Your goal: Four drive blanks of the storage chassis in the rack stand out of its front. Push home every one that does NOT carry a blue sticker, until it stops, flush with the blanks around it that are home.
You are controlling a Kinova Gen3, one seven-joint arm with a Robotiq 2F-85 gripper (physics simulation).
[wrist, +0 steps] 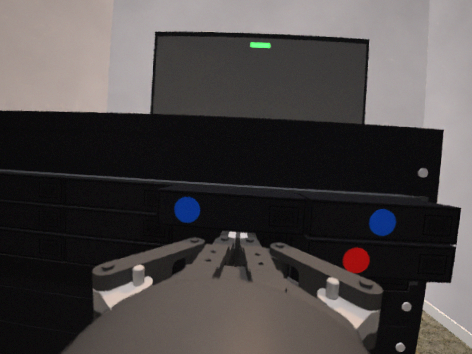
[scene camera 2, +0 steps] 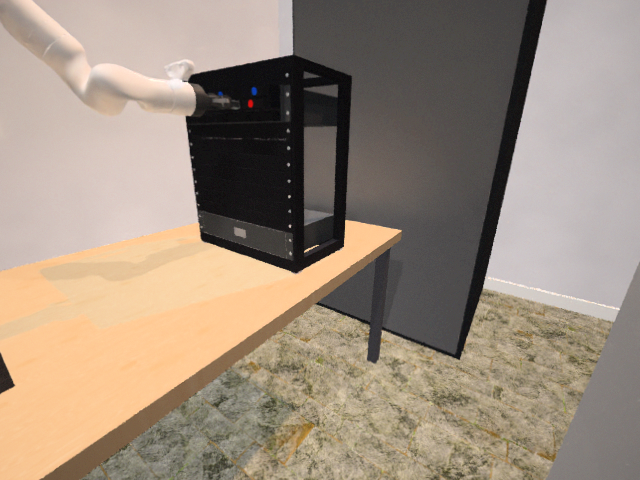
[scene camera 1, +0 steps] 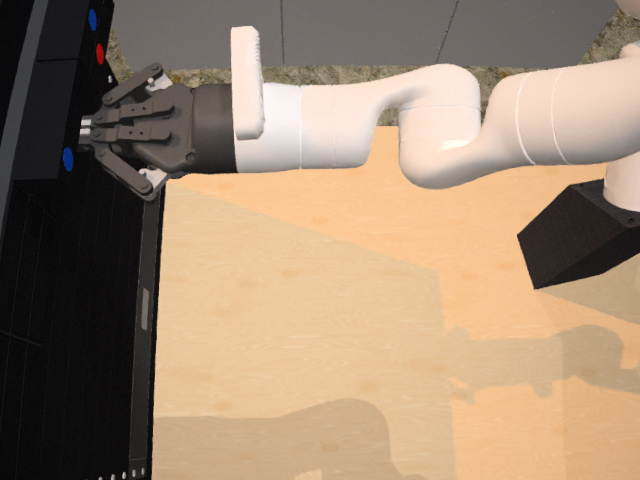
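Where they show: gripper, fingertip midpoint: (wrist: pixel 238 234) (scene camera 2: pixel 238 105) (scene camera 1: pixel 52 134); arm's base, link origin: (scene camera 1: pixel 637 196).
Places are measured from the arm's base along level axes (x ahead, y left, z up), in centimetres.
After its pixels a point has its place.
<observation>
The rack (scene camera 2: pixel 295 170) @(x 70.4, y -10.4, z 6.3 cm) holds the chassis with the drive blanks. A blank with a blue sticker (scene camera 1: pixel 67 159) @(x 63.4, y 12.1, z 26.3 cm) (scene camera 2: pixel 220 94) @(x 63.4, y 11.9, z 26.2 cm) (wrist: pixel 187 209) @(x 63.4, y 11.9, z 26.1 cm) stands out in the top row. Right of it in the wrist view, another blank with a blue sticker (scene camera 1: pixel 93 19) @(x 64.3, y -2.0, z 26.0 cm) (scene camera 2: pixel 253 90) @(x 64.3, y -1.6, z 26.2 cm) (wrist: pixel 382 222) @(x 64.3, y -1.9, z 26.1 cm) stands out. Directly below that one, a blank with a red sticker (scene camera 1: pixel 99 53) @(x 64.2, y -0.2, z 23.5 cm) (scene camera 2: pixel 250 103) @(x 64.2, y -0.3, z 23.2 cm) (wrist: pixel 356 260) @(x 64.2, y -0.3, z 23.2 cm) also stands out. My gripper (scene camera 1: pixel 85 126) (scene camera 2: pixel 236 104) @(x 66.7, y 8.4, z 23.5 cm) (wrist: pixel 238 234) @(x 66.7, y 8.4, z 23.5 cm) is shut and empty, its tips at the chassis front, left of the red-stickered blank and low by the first blue-stickered one. It hides the blanks behind it; a fourth protruding blank does not show.
Blanks at the left of the wrist view (wrist: pixel 30 215) @(x 65.7, y 29.3, z 23.4 cm) sit further back than the blue-stickered ones. The rack stands on a wooden table (scene camera 1: pixel 289 320) @(x 46.9, y 13.4, z -25.9 cm) (scene camera 2: pixel 170 310) @(x 35.7, y -0.3, z -25.9 cm). A tall dark cabinet (scene camera 2: pixel 403 155) stands behind the rack. A black block (scene camera 1: pixel 573 237) @(x 6.0, y 3.3, z -8.3 cm) is beneath the arm's base end.
</observation>
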